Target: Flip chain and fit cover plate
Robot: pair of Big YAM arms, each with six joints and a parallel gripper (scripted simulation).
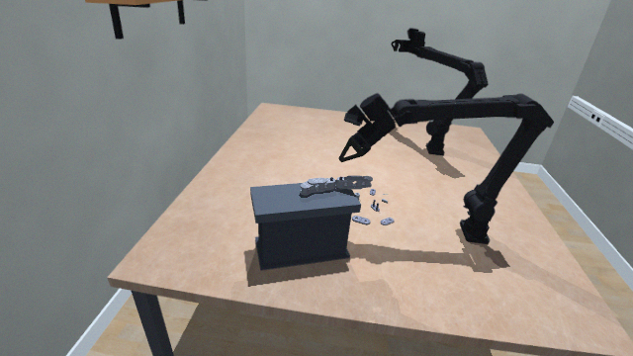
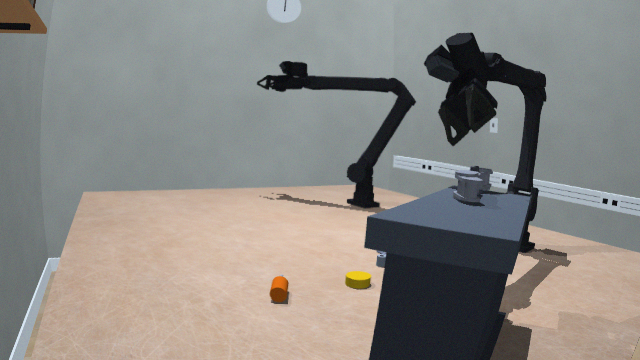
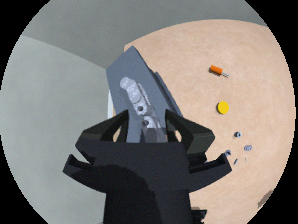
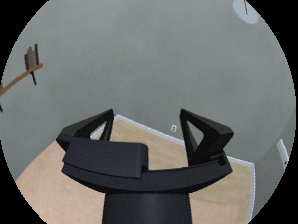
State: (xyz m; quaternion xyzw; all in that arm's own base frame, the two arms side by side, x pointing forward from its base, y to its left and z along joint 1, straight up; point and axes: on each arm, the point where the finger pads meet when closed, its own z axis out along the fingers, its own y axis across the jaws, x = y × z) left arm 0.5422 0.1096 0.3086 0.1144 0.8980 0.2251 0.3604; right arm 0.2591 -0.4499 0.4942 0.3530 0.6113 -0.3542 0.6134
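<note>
Right now my left hand is 20 cm above the dark block, 10 cm to the right of it and 10 cm short of it. The rest, counted from my left hand: orange cylinder: 29 cm below, 23 cm to the right, 19 cm ahead; cover plate: 31 cm below, 10 cm to the right, 10 cm behind; yellow disc: 30 cm below, 19 cm to the right, 3 cm ahead.
</note>
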